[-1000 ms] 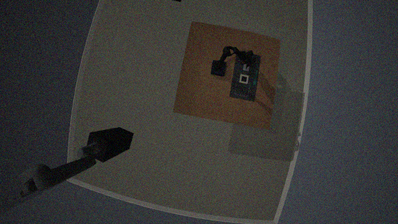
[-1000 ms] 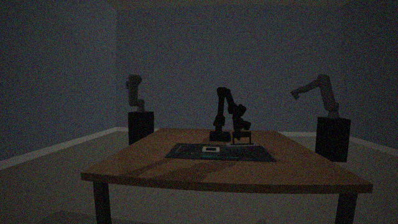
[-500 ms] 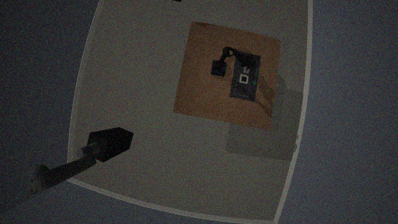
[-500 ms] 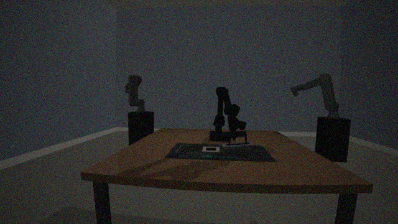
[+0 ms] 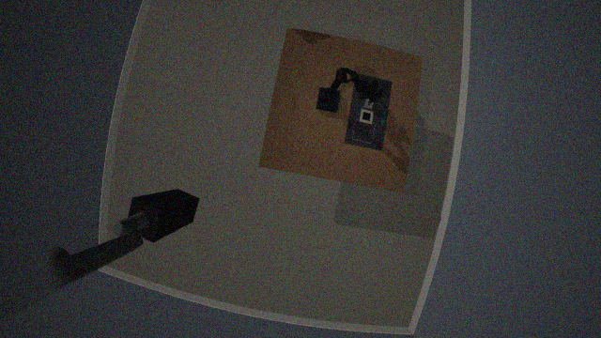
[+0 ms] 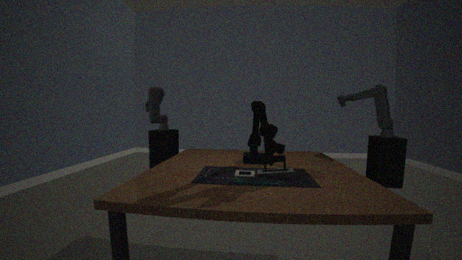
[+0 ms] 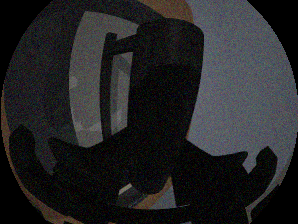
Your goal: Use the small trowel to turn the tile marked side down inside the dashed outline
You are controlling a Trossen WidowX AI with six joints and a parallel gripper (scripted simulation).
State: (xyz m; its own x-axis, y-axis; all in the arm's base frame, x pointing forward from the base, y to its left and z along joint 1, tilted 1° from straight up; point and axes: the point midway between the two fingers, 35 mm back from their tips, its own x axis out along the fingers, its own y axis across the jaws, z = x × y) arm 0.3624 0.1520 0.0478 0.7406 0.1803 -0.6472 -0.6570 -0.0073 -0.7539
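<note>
Now: gripper tip 90 mm to the left of the dark mat, 90 mm above it and 10 mm short of it. Round my gripper tip: tile (150 mm to the right, 70 mm below); then trowel (30 mm behind, 10 mm below).
</note>
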